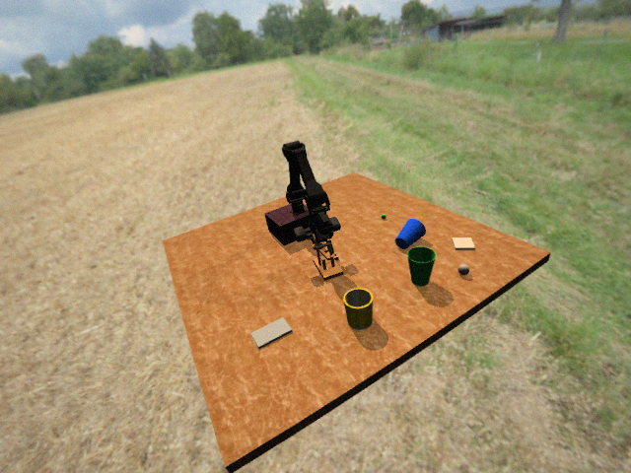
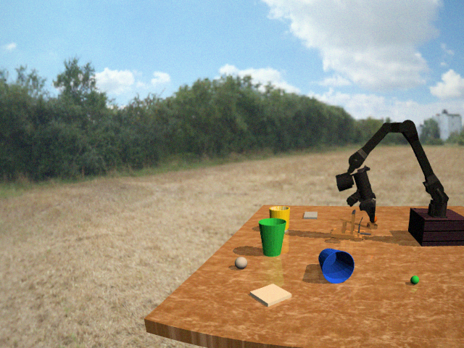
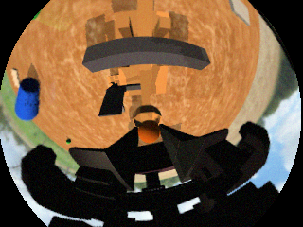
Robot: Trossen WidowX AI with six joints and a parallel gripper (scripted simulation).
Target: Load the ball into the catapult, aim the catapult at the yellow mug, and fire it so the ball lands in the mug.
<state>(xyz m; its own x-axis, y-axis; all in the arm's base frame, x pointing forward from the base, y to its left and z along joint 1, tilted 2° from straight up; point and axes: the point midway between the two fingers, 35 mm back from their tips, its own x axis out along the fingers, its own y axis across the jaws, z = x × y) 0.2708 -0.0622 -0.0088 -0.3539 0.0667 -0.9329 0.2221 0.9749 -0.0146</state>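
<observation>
The orange ball lies 1 cm above my gripper tip. Round my gripper tip: small green ball (42 cm to the left, 6 cm below, 5 cm behind); wooden catapult (6 cm ahead, 2 cm below, 1 cm to the left); yellow mug (40 cm ahead, 10 cm to the right, 4 cm below).
</observation>
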